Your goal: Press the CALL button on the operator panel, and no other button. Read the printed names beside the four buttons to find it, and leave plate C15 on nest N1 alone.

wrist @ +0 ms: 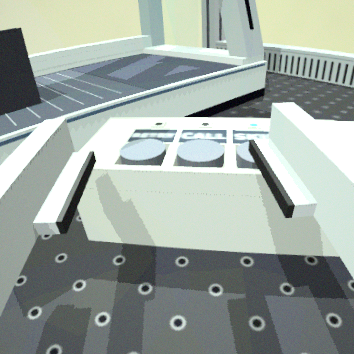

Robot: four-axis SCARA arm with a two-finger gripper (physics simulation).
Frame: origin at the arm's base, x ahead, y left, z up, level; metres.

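Seen in the pictures: gripper, fingertip midpoint: [170,131].
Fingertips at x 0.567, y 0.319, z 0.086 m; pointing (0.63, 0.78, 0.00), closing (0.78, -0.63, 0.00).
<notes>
Offsets run from my fingertips to a thing's top centre. "spot": to the spot under its first point.
The operator panel {0.018 m down, 0.044 m ahead, 0.004 m left} [190,210] stands ahead, its pale front face towards me. The CALL button {0.018 m down, 0.021 m ahead, 0.004 m left} [201,151], a grey round cap, is in the middle of the view, below its printed name CALL {0.021 m down, 0.038 m ahead, 0.018 m left} [204,136]. To its left is another grey button {0.018 m down, 0.002 m ahead, 0.027 m left} [143,151] with a partly hidden name that looks like RETRY. To its right a button {0.018 m down, 0.040 m ahead, 0.019 m right} [243,154] below the partly covered name SKIP is partly behind the right finger. The fourth button is hidden. My gripper [170,131] is shut with nothing held; a gap shows between its dark pads, in front of the buttons. Plate C15 and nest N1 do not show.
A cyan lamp {0.020 m down, 0.070 m ahead, 0.006 m left} [253,125] is lit above SKIP; the lamps above CALL {0.020 m down, 0.051 m ahead, 0.029 m left} [205,124] and the left name {spot: 0.020 m down, 0.032 m ahead, 0.051 m left} [159,123] are dark. A raised-edge deck [200,100] lies behind, with a dark upright block {spot: 0.008 m up, 0.013 m back, 0.196 m left} [19,72] at left. A slotted rail {spot: 0.055 m down, 0.437 m ahead, 0.132 m left} [310,67] is at back right.
</notes>
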